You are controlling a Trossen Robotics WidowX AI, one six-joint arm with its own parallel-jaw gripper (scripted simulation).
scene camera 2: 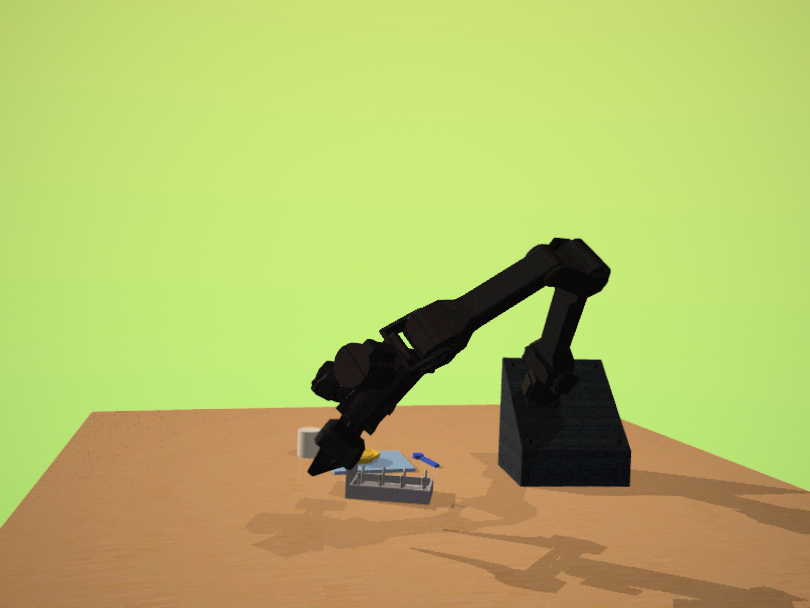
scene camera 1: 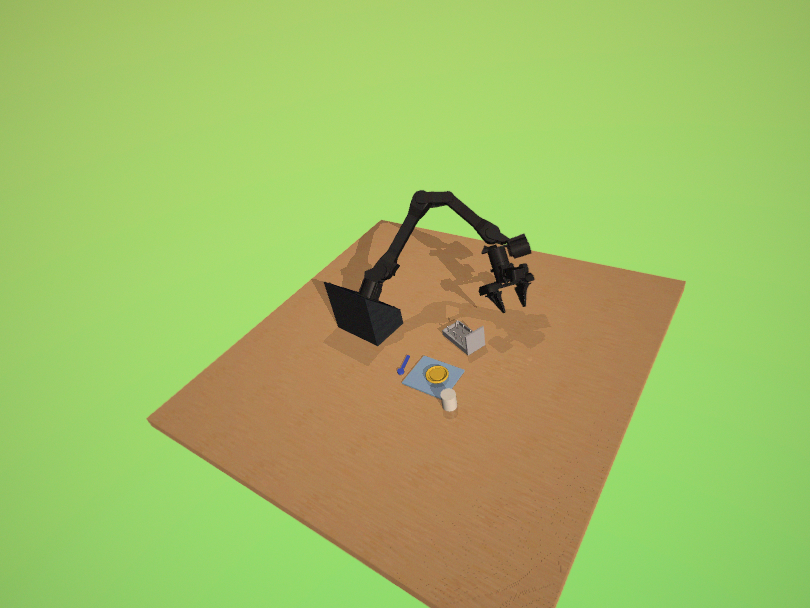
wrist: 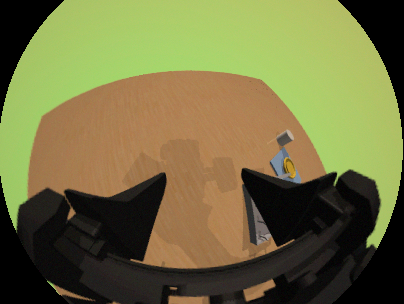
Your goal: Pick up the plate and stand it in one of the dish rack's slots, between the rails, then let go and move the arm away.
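Observation:
Open and holding nothing, my gripper (scene camera 2: pixel 319 459) is visible to me in scene camera 1 (scene camera 1: pixel 514 309) and in the wrist view (wrist: pixel 204 175) as well. There is also a grey dish rack (scene camera 2: pixel 381 487). I see the rack in scene camera 1 (scene camera 1: pixel 469 341) too, and in the wrist view (wrist: pixel 258 230).

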